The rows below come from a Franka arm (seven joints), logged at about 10 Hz.
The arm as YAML. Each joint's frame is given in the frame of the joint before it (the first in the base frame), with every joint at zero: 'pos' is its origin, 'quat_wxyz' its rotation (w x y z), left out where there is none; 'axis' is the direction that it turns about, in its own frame. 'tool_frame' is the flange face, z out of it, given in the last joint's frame.
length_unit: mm
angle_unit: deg
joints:
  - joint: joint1
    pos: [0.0, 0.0, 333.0]
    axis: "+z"
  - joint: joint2
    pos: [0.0, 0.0, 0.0]
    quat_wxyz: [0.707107, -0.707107, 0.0, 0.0]
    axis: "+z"
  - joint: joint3
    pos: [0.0, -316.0, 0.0]
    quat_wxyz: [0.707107, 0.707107, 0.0, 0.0]
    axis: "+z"
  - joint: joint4
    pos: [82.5, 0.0, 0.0]
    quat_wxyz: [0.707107, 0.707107, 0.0, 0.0]
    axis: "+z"
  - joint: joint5
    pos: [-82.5, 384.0, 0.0]
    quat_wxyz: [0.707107, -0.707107, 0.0, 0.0]
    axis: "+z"
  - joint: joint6
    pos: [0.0, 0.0, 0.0]
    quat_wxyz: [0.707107, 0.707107, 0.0, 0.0]
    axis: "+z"
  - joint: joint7
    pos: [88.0, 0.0, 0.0]
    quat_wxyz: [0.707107, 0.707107, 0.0, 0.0]
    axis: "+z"
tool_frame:
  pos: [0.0, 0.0, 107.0]
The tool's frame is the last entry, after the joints.
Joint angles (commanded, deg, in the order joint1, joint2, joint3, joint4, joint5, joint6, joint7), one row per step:
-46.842 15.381 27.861 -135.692 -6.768 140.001 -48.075
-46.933 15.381 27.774 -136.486 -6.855 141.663 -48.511
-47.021 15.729 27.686 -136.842 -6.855 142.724 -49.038
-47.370 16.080 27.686 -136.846 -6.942 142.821 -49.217
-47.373 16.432 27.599 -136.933 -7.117 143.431 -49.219
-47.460 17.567 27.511 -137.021 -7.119 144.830 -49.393
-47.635 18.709 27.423 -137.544 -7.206 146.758 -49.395
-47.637 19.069 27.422 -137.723 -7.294 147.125 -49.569
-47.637 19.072 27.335 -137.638 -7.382 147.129 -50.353
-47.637 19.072 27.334 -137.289 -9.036 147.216 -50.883
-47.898 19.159 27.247 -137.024 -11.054 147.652 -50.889
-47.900 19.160 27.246 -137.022 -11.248 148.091 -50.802
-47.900 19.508 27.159 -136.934 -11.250 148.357 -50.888
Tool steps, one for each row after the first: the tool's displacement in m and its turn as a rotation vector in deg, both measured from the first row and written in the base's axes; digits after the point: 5 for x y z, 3 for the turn. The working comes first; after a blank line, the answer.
Tool pose at each row, in the base's axes (x y z in m, rotation vector in deg; the steps are taken from these numbers as rounded here):
0.46685 -0.15267 0.21323 -164.459 -50.832 8.544
0.46451 -0.15261 0.21060 -164.743 -51.483 7.380
0.46328 -0.15299 0.20720 -164.617 -52.006 6.633
0.46198 -0.15527 0.20468 -164.423 -51.790 6.714
0.46180 -0.15549 0.20224 -164.451 -51.878 6.357
0.46165 -0.15551 0.19498 -164.172 -51.729 5.387
0.45927 -0.15495 0.18601 -164.020 -51.340 4.305
0.45816 -0.15387 0.18286 -163.711 -51.631 4.283
0.45846 -0.15485 0.18319 -163.443 -52.752 4.158
0.46106 -0.15569 0.18523 -163.459 -55.807 4.190
0.46264 -0.15894 0.18653 -163.918 -58.159 4.128
0.46350 -0.15913 0.18713 -164.193 -58.360 3.638
0.46372 -0.15963 0.18525 -164.094 -58.299 3.422

-0.00234 0.00006 -0.00263 -0.139 -0.887 0.323
-0.00357 -0.00032 -0.00603 0.024 -1.379 0.644
-0.00487 -0.00260 -0.00855 0.235 -1.244 0.539
-0.00505 -0.00282 -0.01099 0.270 -1.485 0.575
-0.00520 -0.00284 -0.01825 0.782 -1.988 0.477
-0.00758 -0.00228 -0.02722 1.254 -2.572 0.199
-0.00869 -0.00120 -0.03037 1.473 -2.533 0.434
-0.00839 -0.00218 -0.03004 1.471 -2.675 1.194
-0.00579 -0.00302 -0.02800 0.666 -3.052 3.159
-0.00421 -0.00627 -0.02670 -0.372 -3.531 4.579
-0.00335 -0.00646 -0.02610 -0.572 -3.939 4.637
-0.00313 -0.00696 -0.02798 -0.419 -4.037 4.606

